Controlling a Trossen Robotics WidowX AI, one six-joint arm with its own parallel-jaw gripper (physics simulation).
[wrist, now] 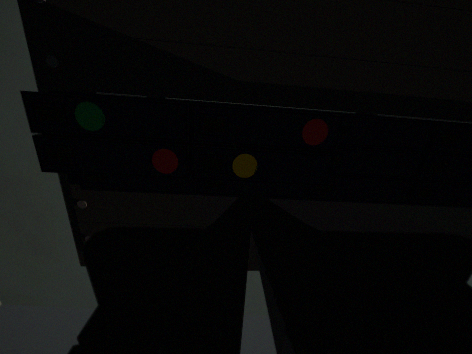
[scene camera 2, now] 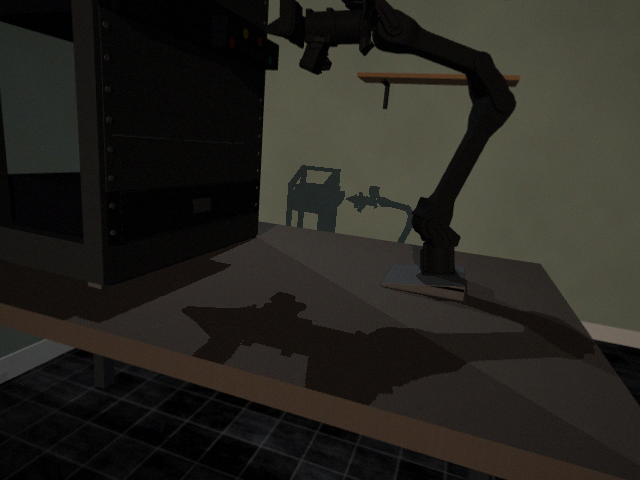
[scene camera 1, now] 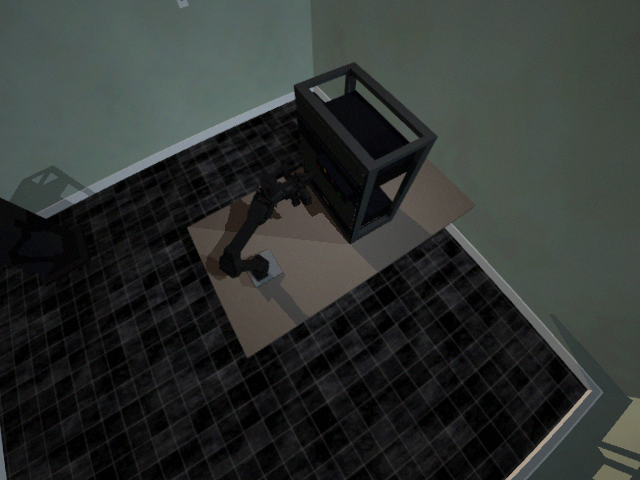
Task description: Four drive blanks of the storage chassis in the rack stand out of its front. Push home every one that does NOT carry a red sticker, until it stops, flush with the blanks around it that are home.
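Pixels of known places: gripper, fingertip midpoint: [wrist: 249,200] [scene camera 2: 265,30] [scene camera 1: 314,174]; arm's base, origin of the base link: [scene camera 2: 438,271] [scene camera 1: 260,273].
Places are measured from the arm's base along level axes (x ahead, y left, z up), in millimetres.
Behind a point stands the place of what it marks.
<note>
The dark rack [scene camera 1: 338,129] {x 517, y 72, z 605 mm} [scene camera 2: 92,155] {x 530, y 372, z 196 mm} holds a near-black storage chassis [wrist: 400,165] {x 491, y 210, z 451 mm}. In the wrist view, which shows the rack inverted, a green sticker [wrist: 90,116] {x 442, y -52, z 422 mm} [scene camera 2: 269,60] {x 442, y -50, z 421 mm} is at left, then a red sticker [wrist: 165,161] {x 444, y -4, z 451 mm} [scene camera 2: 260,40] {x 444, y -5, z 453 mm}, a yellow sticker [wrist: 245,166] {x 448, y 56, z 451 mm} [scene camera 2: 246,33] {x 447, y 53, z 452 mm} and another red sticker [wrist: 315,132] {x 450, y 104, z 422 mm} [scene camera 2: 232,42] {x 450, y 104, z 422 mm}. The green-stickered blank visibly stands out beyond the rack's edge. How far the others stand out is too dark to tell. My gripper [scene camera 1: 310,177] {x 402, y 57, z 457 mm} [scene camera 2: 271,28] {x 402, y 57, z 457 mm} [wrist: 249,200] {x 402, y 57, z 457 mm} is shut and empty, its tip close to the chassis front near the yellow sticker; contact is unclear.
The arm's base stands on a pale plate [scene camera 1: 275,266] {x 86, y -6, z -12 mm} [scene camera 2: 400,276] {x 73, y 51, z -10 mm} on the brown table [scene camera 1: 315,268] {x 257, y -134, z -21 mm} [scene camera 2: 330,294] {x 179, y 200, z -21 mm}. A wooden wall shelf [scene camera 2: 439,79] shows behind the arm. A dark piece of furniture [scene camera 1: 43,248] stands at the far left.
</note>
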